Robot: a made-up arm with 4 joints. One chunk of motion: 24 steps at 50 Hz.
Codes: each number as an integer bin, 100 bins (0 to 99) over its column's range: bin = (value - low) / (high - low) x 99, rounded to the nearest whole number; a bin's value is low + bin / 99 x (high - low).
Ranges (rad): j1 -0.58..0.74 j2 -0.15..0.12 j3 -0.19..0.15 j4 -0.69..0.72
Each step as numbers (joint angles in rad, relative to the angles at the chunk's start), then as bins.
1 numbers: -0.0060 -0.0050 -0.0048 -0.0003
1 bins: 43 53 54 48
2 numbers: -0.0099 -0.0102 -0.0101 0.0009
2 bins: 43 51 52 49
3 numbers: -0.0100 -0.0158 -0.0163 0.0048
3 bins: 43 49 51 49
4 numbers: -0.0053 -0.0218 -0.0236 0.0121
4 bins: 43 47 48 49
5 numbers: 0.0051 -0.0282 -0.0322 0.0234
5 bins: 44 45 46 50
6 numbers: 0.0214 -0.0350 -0.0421 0.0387
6 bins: 45 42 43 51
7 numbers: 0.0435 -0.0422 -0.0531 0.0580
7 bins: 47 40 40 53
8 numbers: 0.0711 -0.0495 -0.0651 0.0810
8 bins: 49 37 36 54
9 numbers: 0.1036 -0.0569 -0.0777 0.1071
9 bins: 51 34 33 56
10 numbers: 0.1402 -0.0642 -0.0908 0.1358
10 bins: 54 31 29 58
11 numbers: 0.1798 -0.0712 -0.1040 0.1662
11 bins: 57 29 25 60
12 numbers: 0.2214 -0.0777 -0.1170 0.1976
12 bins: 60 27 21 62
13 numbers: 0.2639 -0.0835 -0.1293 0.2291
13 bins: 63 24 18 65
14 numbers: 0.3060 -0.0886 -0.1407 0.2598
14 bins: 66 23 14 67
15 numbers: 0.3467 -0.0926 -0.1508 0.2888
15 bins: 70 21 11 69
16 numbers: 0.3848 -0.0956 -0.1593 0.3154
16 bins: 72 20 9 71
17 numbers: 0.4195 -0.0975 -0.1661 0.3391
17 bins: 75 19 7 72
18 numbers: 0.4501 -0.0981 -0.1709 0.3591
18 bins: 77 19 6 74
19 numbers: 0.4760 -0.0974 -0.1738 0.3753
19 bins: 79 19 5 75
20 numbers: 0.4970 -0.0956 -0.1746 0.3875
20 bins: 81 20 4 76
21 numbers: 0.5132 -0.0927 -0.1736 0.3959
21 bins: 82 21 5 76
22 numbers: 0.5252 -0.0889 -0.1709 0.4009
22 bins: 83 22 6 77
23 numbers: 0.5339 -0.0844 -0.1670 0.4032
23 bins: 84 24 7 77
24 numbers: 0.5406 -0.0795 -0.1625 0.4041
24 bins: 84 26 8 77
